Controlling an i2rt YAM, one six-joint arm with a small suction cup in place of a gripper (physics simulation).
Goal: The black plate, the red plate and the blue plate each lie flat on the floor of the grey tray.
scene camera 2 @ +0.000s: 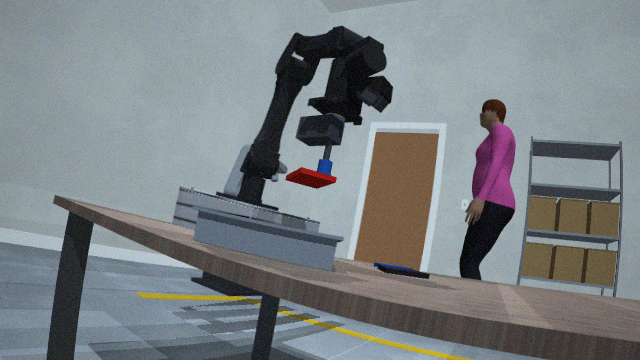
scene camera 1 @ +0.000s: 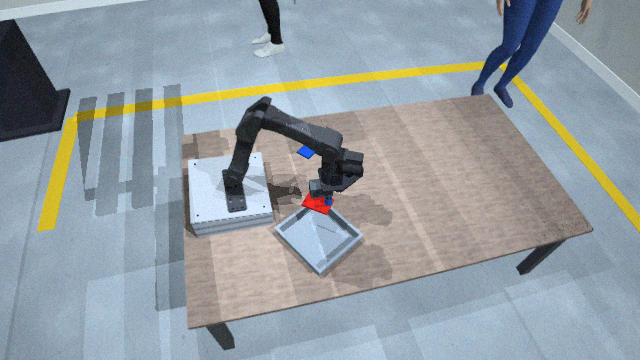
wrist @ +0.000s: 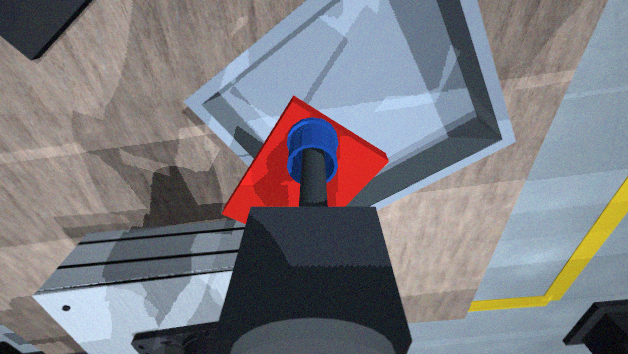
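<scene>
The suction cup [wrist: 310, 132] and a red plate [wrist: 266, 183] have their marked spots 5 cm apart. The suction cup is 14 cm from the lens, while the red plate is 18 cm from the lens. A black plate [wrist: 34, 34] is 38 cm from the lens.
</scene>
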